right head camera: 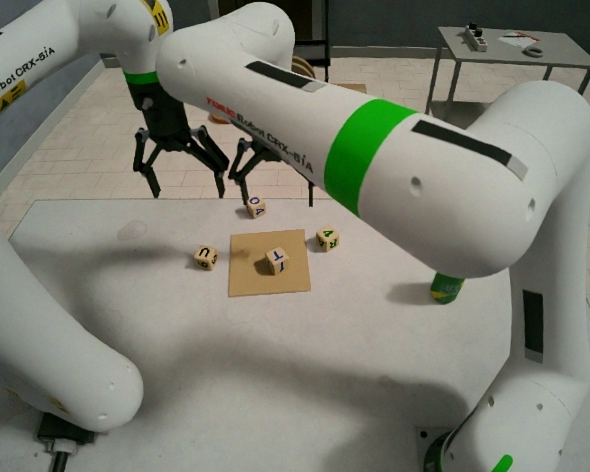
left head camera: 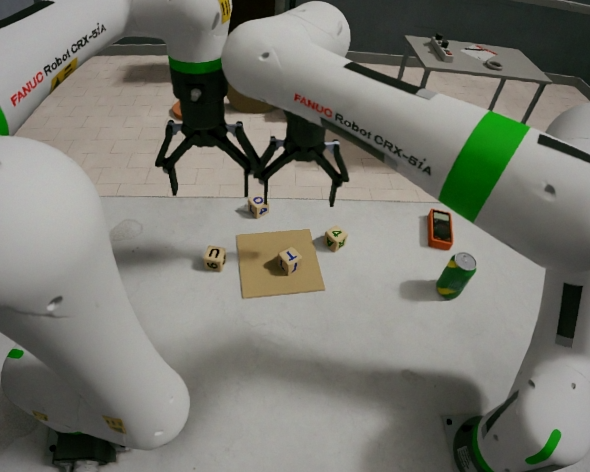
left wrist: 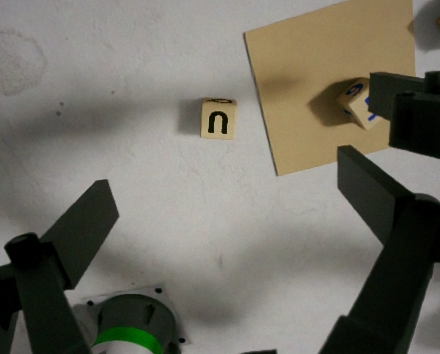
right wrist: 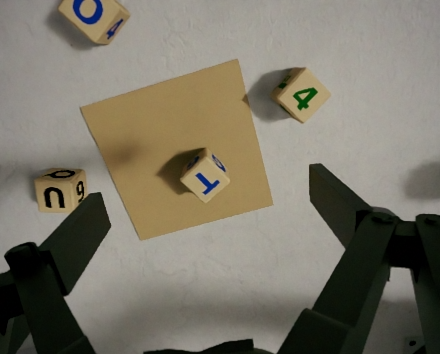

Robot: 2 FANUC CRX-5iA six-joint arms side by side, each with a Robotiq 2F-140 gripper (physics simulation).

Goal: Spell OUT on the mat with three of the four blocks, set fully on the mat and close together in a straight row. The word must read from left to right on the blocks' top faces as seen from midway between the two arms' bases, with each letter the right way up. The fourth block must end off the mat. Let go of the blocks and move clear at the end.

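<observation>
The T block sits on the tan mat, turned diagonally, its crossbar toward the lower right. The U block stands off the mat's left edge, letter upside down. The O block lies behind the mat. The green 4 block lies off its right edge. My left gripper and right gripper are open, empty, above the table.
The two grippers hang close side by side; a right finger shows at the left wrist view's right edge. A green can and an orange multimeter stand to the right. The right forearm crosses over the table's right side and hides the multimeter in the right head view.
</observation>
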